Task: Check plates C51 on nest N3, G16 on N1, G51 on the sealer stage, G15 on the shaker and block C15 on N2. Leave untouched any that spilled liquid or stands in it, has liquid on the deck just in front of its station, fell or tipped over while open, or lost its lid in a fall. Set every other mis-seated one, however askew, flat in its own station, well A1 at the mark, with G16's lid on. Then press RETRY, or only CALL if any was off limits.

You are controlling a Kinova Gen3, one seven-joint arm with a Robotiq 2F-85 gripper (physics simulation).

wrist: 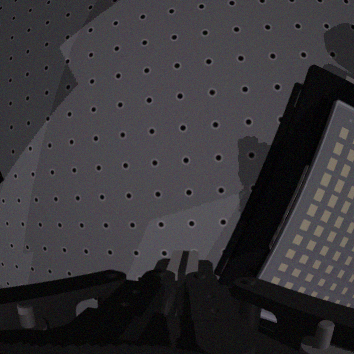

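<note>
My gripper [185,267] is shut and empty at the bottom centre, just left of the near end of a black nest. This black nest [290,150] runs slantwise along the right side. A pale plate [324,210] with rows of yellowish wells lies in it, partly cut off by the right edge and by my gripper's linkage. It looks about parallel to the nest's left wall; whether it is fully flat and whether it has a clear lid, I cannot tell. No readable station label or A1 mark shows. The other plates, the block, RETRY and CALL do not show.
The grey perforated deck [152,131] stretches left of the nest, with shadows across it. A small black edge [1,177] shows at the far left. The nest's raised wall is close to the right of my fingertips.
</note>
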